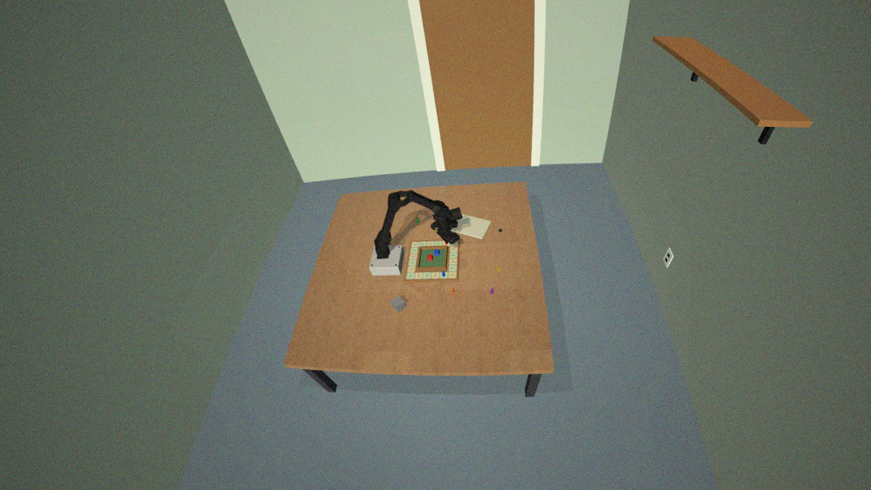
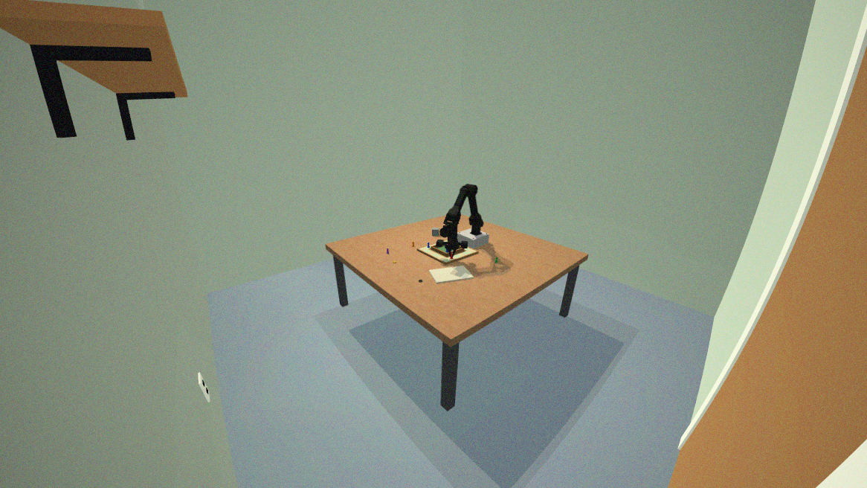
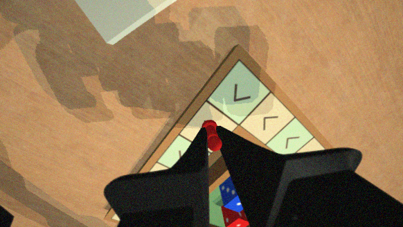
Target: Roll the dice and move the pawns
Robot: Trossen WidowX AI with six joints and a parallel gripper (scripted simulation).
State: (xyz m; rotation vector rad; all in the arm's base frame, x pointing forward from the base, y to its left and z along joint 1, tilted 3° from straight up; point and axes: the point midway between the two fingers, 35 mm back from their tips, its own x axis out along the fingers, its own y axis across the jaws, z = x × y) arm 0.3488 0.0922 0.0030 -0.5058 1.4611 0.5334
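The blue pawn lies 20 mm behind my gripper tip, 230 mm to the right of it and 10 mm above it. Round my gripper tip: green tray (80 mm behind, 110 mm to the right, 20 mm below); then red pawn (10 mm above); then pale card (140 mm ahead, 130 mm to the left, 20 mm below).
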